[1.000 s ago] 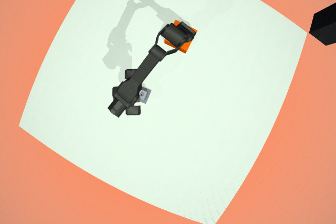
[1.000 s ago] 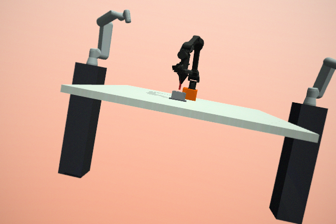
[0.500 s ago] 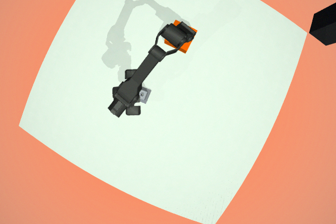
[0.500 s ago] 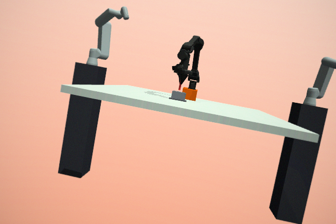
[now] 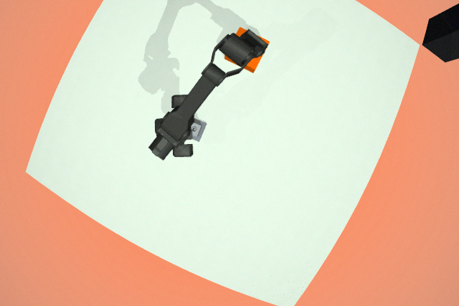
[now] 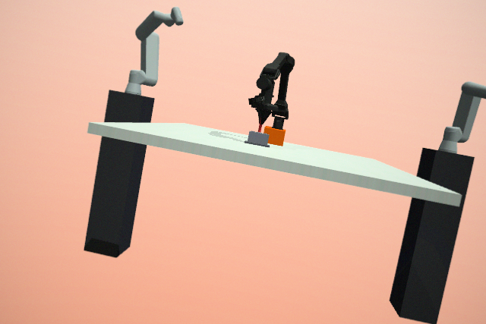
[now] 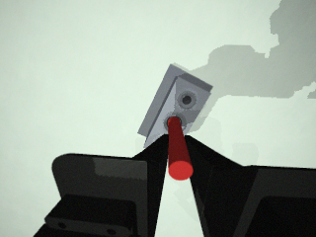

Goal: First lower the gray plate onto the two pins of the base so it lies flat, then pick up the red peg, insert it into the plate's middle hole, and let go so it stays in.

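Right now my gripper tip is right at the red peg. Also, from my gripper tip: gray plate (5 cm below).
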